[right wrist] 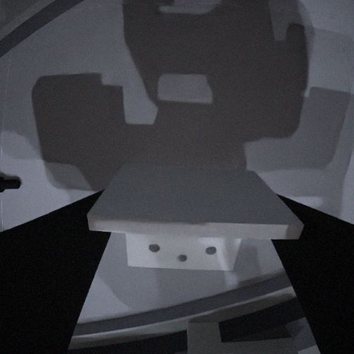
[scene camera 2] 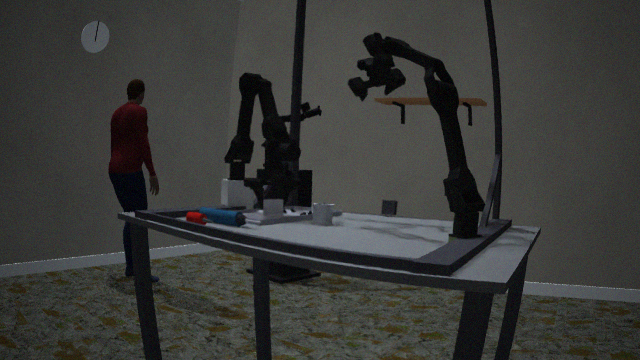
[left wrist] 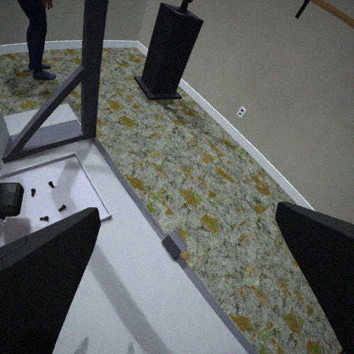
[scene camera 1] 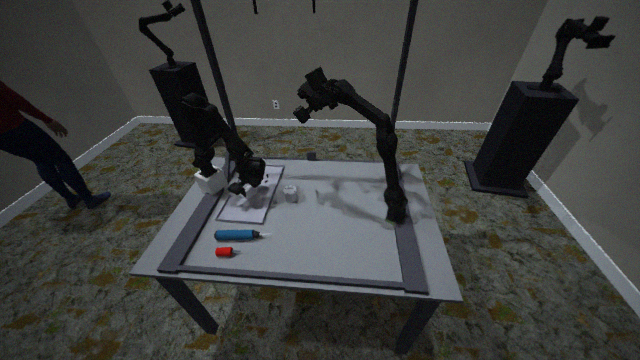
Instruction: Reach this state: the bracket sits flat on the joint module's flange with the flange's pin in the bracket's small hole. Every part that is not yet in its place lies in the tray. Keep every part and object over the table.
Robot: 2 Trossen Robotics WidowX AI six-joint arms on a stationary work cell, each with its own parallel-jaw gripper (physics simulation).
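Frame: origin at the left arm's base, x back, y up, z left, level; centimetres.
Seen in the pictures: left gripper, fingertip midpoint: (scene camera 2: 373,97) (scene camera 1: 305,107); right gripper, fingertip midpoint: (scene camera 2: 272,208) (scene camera 1: 250,192); left arm's base, link origin: (scene camera 2: 464,236) (scene camera 1: 395,216); right arm's base, link origin: (scene camera 2: 237,179) (scene camera 1: 208,172).
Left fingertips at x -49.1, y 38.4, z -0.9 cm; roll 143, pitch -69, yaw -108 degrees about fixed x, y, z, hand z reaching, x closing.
Note:
Offsets run from my left fingertips to a thing's top centre. "spot": to the spot under its first point.
The light grey bracket (scene camera 1: 248,194) (scene camera 2: 273,207) (right wrist: 190,200) stands in the tray {dx -17.1, dy -38.7, dz +25.2 cm} (scene camera 1: 240,220) (left wrist: 75,172), a wide plate facing up in the right wrist view, with three holes showing in the part below. My right gripper (scene camera 2: 272,195) (right wrist: 190,199) is low over the tray, its fingers against both sides of the bracket, shut on it; the fingertips are partly hidden. The white, round joint module {dx +2.3, dy -33.9, dz +18.0 cm} (scene camera 1: 290,193) (scene camera 2: 323,214) stands upright on the table beside the tray; its pin is too small to make out. My left gripper (scene camera 1: 315,109) (scene camera 2: 376,91) (left wrist: 188,213) is open and empty, high above the table.
Several black screws (left wrist: 51,184) lie in the tray. A blue screwdriver {spot: dx +0.9, dy -36.8, dz +49.6 cm} (scene camera 1: 236,235) (scene camera 2: 220,216) and a red-handled tool {dx +3.4, dy -36.9, dz +55.7 cm} (scene camera 1: 224,252) (scene camera 2: 196,217) lie in front of the tray. A white box {dx -35.0, dy -29.0, dz +36.0 cm} (scene camera 1: 211,181) (scene camera 2: 232,192) stands behind the tray's left side. A dark raised frame borders the table.

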